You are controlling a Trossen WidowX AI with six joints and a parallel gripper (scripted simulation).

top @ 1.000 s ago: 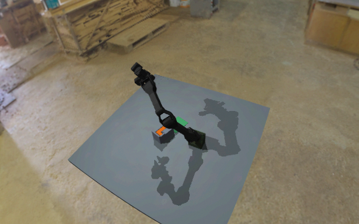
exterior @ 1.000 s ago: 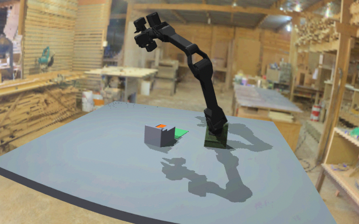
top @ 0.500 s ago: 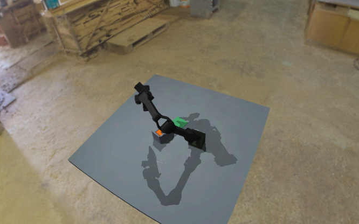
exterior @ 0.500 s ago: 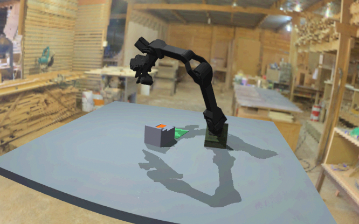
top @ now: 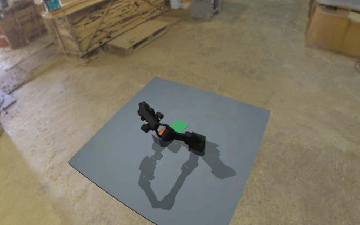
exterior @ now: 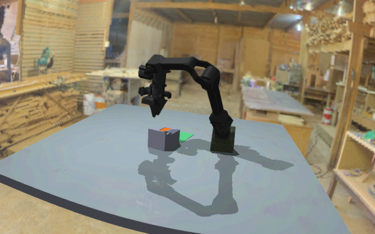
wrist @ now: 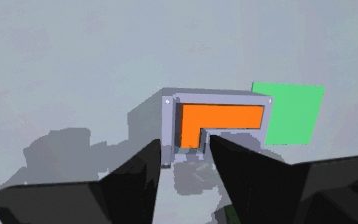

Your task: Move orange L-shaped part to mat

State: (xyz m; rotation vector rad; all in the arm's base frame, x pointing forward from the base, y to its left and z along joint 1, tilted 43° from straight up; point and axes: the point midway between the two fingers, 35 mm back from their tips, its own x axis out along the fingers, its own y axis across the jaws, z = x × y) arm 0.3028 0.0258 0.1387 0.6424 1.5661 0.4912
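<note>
My gripper tip is now 10 cm above the orange l-shaped part, 4 cm to the left of it and 3 cm past it. Also, from my gripper tip: green mat 20 cm to the right, 16 cm below, 6 cm behind.
</note>
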